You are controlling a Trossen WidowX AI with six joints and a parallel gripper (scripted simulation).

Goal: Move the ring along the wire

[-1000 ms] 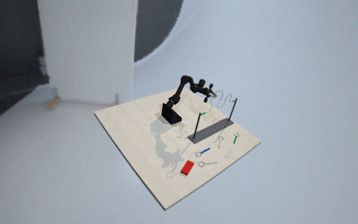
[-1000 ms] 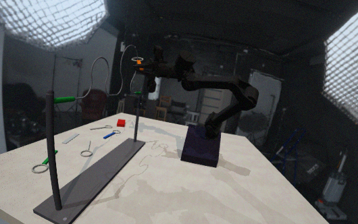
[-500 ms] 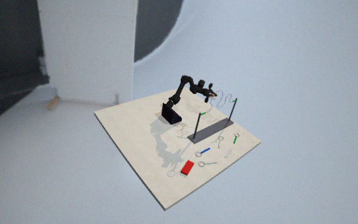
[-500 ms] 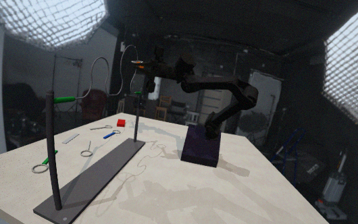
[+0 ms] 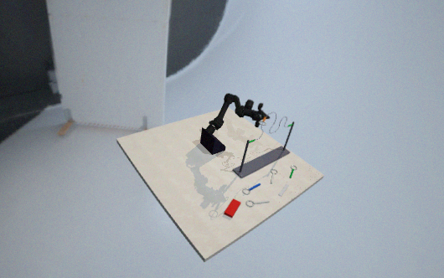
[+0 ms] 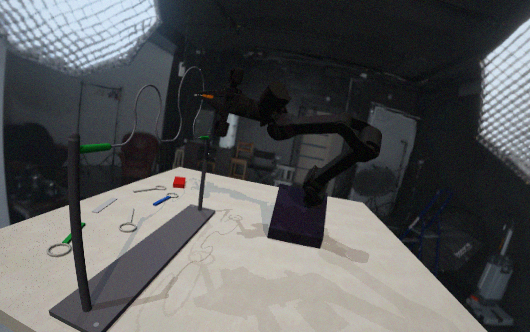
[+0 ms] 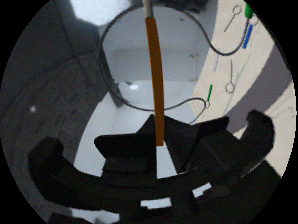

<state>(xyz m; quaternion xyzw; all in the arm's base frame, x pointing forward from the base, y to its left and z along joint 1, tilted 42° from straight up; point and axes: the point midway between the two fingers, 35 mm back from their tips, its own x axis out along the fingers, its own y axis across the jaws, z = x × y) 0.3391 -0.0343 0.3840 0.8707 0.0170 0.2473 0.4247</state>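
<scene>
Now: the orange-handled ring 10 mm ahead of my gripper tip and 90 mm to the right of it. Also, from my gripper tip: grey bar (360 mm ahead, 80 mm to the right, 420 mm below); then green-handled ring (270 mm ahead, 170 mm to the left, 420 mm below); then blue-handled ring (210 mm ahead, 300 mm to the right, 420 mm below).
</scene>
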